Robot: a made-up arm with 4 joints. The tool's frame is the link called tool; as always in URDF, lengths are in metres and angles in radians. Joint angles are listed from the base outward. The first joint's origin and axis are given. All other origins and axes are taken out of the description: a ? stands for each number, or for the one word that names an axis. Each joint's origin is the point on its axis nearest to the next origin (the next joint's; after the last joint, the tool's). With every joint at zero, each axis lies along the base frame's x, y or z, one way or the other. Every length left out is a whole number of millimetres.
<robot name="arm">
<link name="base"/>
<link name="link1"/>
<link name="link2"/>
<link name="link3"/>
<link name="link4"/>
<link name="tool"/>
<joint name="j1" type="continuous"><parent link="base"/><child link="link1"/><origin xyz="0 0 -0.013"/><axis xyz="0 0 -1"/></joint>
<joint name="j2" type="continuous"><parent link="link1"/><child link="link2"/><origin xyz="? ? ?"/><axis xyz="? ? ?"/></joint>
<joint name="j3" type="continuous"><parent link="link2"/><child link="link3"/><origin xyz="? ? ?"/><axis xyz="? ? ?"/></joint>
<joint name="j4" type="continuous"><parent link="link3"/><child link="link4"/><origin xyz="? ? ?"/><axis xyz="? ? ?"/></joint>
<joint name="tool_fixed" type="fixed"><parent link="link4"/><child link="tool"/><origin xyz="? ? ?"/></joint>
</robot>
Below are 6 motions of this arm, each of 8 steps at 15 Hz.
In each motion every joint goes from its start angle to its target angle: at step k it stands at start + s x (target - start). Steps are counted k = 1, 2, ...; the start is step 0. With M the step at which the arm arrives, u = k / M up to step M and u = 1 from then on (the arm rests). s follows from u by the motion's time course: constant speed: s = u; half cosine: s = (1 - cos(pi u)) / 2; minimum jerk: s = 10 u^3 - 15 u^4 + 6 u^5.
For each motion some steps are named. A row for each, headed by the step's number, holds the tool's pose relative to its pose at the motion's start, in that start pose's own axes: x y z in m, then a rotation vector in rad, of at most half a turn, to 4 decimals.
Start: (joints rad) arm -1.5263 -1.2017 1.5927 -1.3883
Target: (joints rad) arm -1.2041 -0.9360 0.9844 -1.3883
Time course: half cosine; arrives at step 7
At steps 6, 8:
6: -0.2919 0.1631 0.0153 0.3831 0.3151 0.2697
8: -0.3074 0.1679 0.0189 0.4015 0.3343 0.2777

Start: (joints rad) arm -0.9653 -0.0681 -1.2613 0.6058
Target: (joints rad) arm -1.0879 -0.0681 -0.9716 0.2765
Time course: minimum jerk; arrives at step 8
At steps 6, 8:
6: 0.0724 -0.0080 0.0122 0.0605 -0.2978 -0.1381
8: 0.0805 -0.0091 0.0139 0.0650 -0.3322 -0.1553

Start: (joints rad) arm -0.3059 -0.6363 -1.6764 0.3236
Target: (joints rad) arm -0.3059 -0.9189 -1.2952 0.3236
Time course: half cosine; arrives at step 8
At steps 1, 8:
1: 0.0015 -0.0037 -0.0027 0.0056 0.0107 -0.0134
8: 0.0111 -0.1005 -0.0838 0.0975 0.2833 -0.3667

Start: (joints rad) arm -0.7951 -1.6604 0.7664 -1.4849
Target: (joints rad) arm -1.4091 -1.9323 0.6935 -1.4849
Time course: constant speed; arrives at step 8
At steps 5, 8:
5: 0.3433 -0.0750 0.0802 -0.0104 -0.3920 -0.1340
8: 0.5165 -0.1628 0.1777 -0.0497 -0.6225 -0.2090

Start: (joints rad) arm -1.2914 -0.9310 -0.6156 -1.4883
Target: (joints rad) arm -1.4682 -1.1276 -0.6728 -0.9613
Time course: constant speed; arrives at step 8
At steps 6, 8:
6: -0.0093 0.0678 0.0495 0.0587 0.3912 0.2107
8: -0.0097 0.0842 0.0698 0.0559 0.5197 0.2869

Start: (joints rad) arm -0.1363 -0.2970 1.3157 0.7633
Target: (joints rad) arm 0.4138 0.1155 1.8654 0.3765
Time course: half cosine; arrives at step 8
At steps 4, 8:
4: 0.1663 -0.1473 0.0076 0.3131 0.0231 -0.4447
8: 0.2514 -0.3126 -0.0416 0.5348 0.0689 -0.9456

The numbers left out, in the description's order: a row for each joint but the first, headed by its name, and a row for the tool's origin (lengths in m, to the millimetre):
j2: xyz 0.448 0.117 0, axis 1 0 0
j3: xyz 0 0.031 0.016, axis 0 0 -1
j4: xyz 0.372 0.082 0, axis 0 1 0
tool: xyz -0.081 0 -0.104

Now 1 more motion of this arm.
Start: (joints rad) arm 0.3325 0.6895 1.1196 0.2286
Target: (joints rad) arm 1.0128 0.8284 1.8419 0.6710
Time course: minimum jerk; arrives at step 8
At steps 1, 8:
1: 0.0039 -0.0052 0.0058 0.0116 0.0061 -0.0178
8: 0.0615 -0.3822 0.2217 0.9869 0.4730 -0.8718

